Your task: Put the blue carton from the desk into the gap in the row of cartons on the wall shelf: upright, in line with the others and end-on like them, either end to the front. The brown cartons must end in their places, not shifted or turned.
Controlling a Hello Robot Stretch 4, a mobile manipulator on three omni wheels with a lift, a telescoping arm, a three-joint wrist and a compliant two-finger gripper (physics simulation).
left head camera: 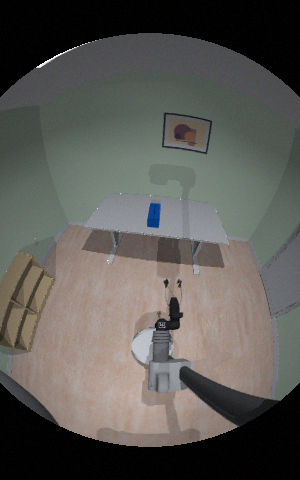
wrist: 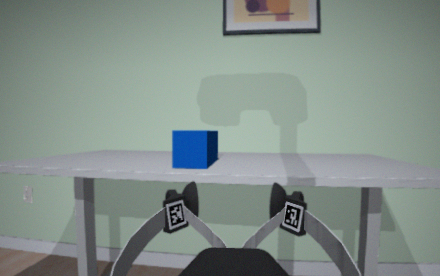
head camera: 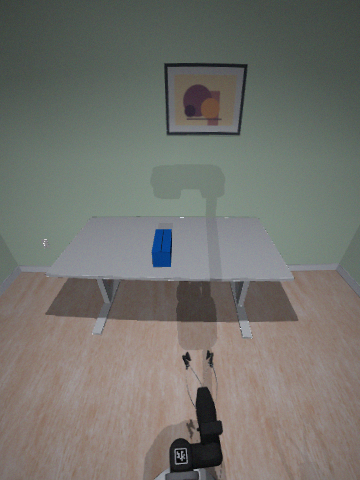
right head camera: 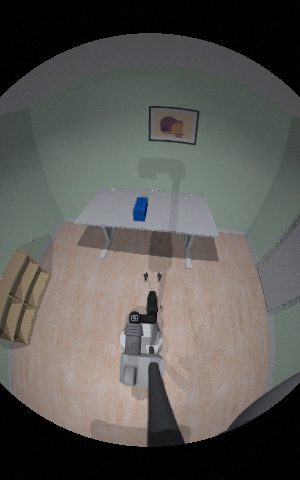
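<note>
The blue carton [head camera: 162, 248] [left head camera: 154, 215] [right head camera: 140, 209] [wrist: 190, 149] lies on the desk [head camera: 240, 250] [left head camera: 200, 220] [right head camera: 187, 212] [wrist: 320, 167], left of its middle, its long side running from front to back and one end facing me. My gripper [head camera: 198, 359] [left head camera: 173, 283] [right head camera: 152, 276] [wrist: 235, 204] is open and empty. It is over the floor in front of the desk; in the wrist view its fingers show below the desk's front edge, with the carton beyond and a little to the left. The wall shelf and the brown cartons do not show in these views.
A low wooden bookcase [left head camera: 12, 302] [right head camera: 11, 300] stands at the left wall. A framed picture [head camera: 205, 99] hangs on the wall behind the desk. Desk legs [head camera: 104, 305] [head camera: 241, 307] stand under the table top. A grey door [left head camera: 285, 280] is at the right.
</note>
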